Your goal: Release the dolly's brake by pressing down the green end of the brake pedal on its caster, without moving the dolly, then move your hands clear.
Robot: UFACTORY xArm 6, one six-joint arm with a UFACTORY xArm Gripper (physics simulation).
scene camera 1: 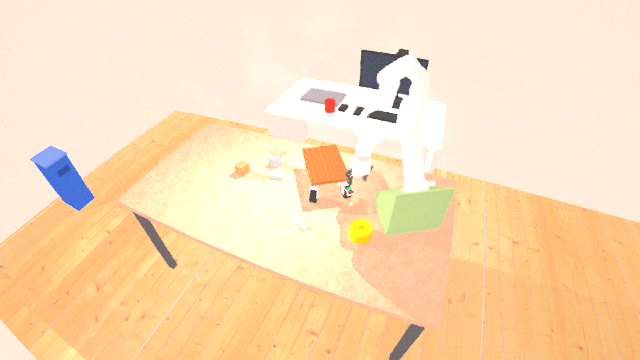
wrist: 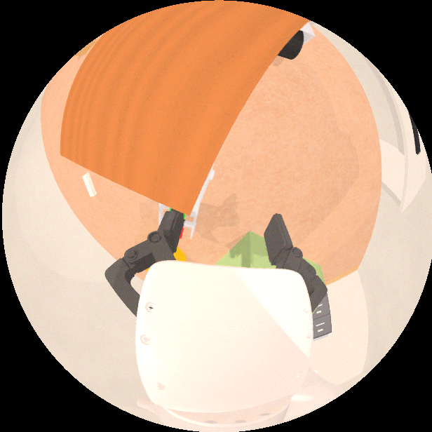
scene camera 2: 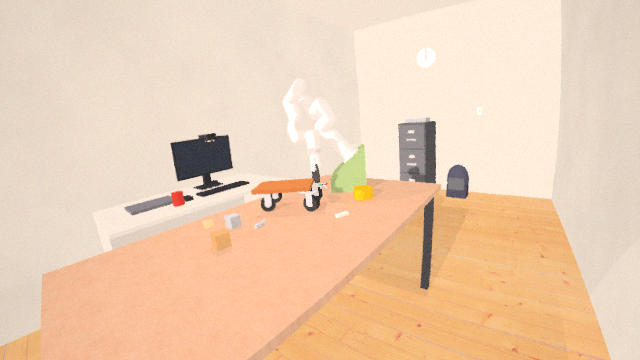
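Observation:
The dolly (scene camera 1: pixel 324 164) (scene camera 2: pixel 282 186) (wrist: pixel 150 100) has an orange wood-grain deck and stands on its casters on the table. The brake pedal is on the caster by the deck corner nearest my gripper. Its green end (scene camera 1: pixel 349 189) is mostly hidden behind one finger in the wrist view, and its red end (scene camera 1: pixel 351 192) (wrist: pixel 182 233) shows beside that finger. My gripper (scene camera 1: pixel 359 176) (wrist: pixel 227 217) is wide open and empty. One dark fingertip is over the green end, close to the deck corner; I cannot tell whether it touches. The other finger is out to the side, off the deck.
A light green wedge (scene camera 1: pixel 420 212) (scene camera 2: pixel 352 172) stands under the arm's base. A yellow cylinder (scene camera 1: pixel 361 236) (scene camera 2: pixel 363 193) and a white piece (scene camera 1: pixel 301 224) (scene camera 2: pixel 342 214) (wrist: pixel 89 184) lie near the dolly. An orange cube (scene camera 1: pixel 242 168) (scene camera 2: pixel 220 240) and a grey cube (scene camera 1: pixel 274 160) (scene camera 2: pixel 233 221) are beyond its far side.

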